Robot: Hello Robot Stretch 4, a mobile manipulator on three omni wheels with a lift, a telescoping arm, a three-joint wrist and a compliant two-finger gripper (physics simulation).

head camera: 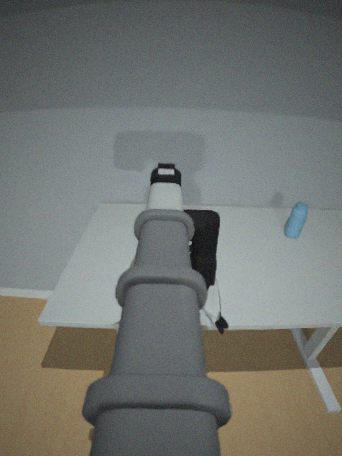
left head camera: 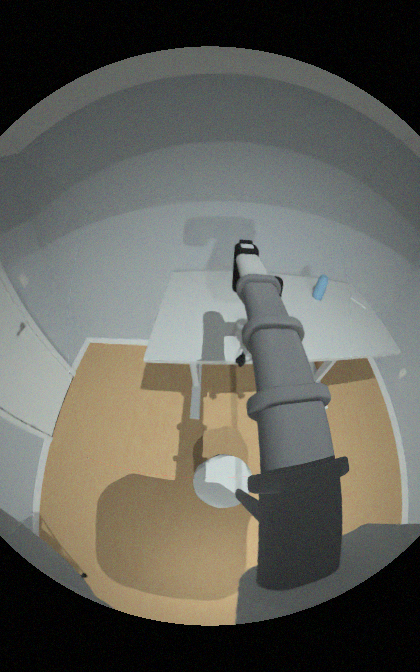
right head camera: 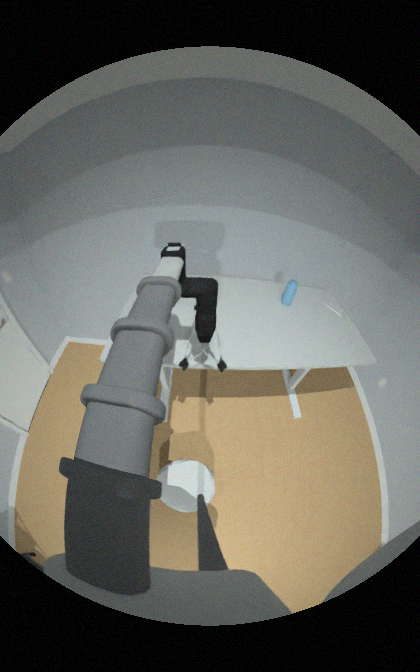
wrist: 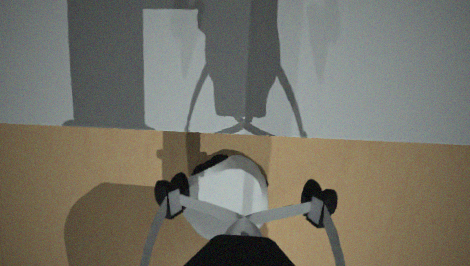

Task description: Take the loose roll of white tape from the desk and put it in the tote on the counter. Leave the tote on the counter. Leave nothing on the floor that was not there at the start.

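Places are measured from the robot's base along level axes (x ahead, y left, z up), in centimetres.
Pixels of known places: gripper, fingertip midpoint: (wrist: 245, 191).
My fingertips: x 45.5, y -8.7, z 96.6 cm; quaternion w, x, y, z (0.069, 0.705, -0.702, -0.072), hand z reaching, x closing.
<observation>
Behind a point stands the place of what it marks.
My gripper (right head camera: 203, 365) (wrist: 245, 191) {y -8.7, x 45.5, z 96.6 cm} is open, with wide space and nothing between its fingertips. In the right head view both tips overlap the front edge of the white desk (head camera: 260, 285) {y -34.2, x 66.3, z 92.3 cm} (left head camera: 172, 325) (right head camera: 285, 340) (wrist: 380, 90) {y -23.0, x 56.1, z 92.3 cm}. In the wrist view they overlap the floor in front of that edge. In the head view one fingertip shows beside the arm, and the arm hides the other. I cannot make out the white tape roll in any view; the arm covers part of the desk. The tote and the counter do not show.
A light blue bottle (head camera: 296, 221) {y -58.3, x 95.7, z 101.7 cm} (left head camera: 320, 288) (right head camera: 289, 293) is at the right back of the desk. A thin white strip (left head camera: 358, 302) (right head camera: 333, 309) is near its right end. A low white round object (left head camera: 220, 482) (right head camera: 187, 485) (wrist: 227, 192) {y -1.0, x 7.9, z 18.7 cm} is on the floor below. Walls stand behind and beside the desk.
</observation>
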